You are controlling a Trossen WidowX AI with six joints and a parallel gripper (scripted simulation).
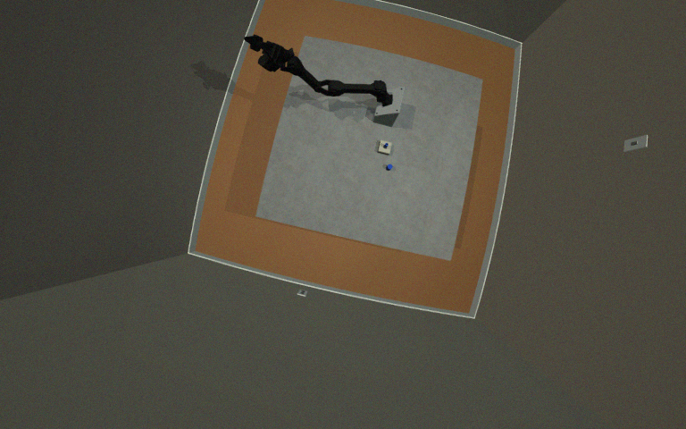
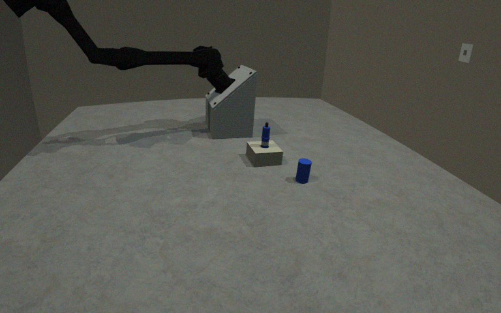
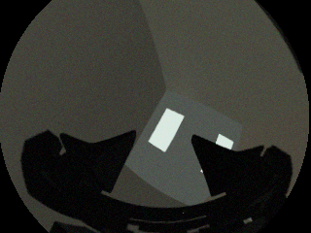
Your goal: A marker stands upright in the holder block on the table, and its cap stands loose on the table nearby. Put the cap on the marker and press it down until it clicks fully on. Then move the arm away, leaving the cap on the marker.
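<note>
The blue cap is 31 cm ahead of my gripper tip, 69 cm to the left of it and 60 cm below it. Also, from my gripper tip: beige holder block: 19 cm ahead, 65 cm to the left, 61 cm below.
</note>
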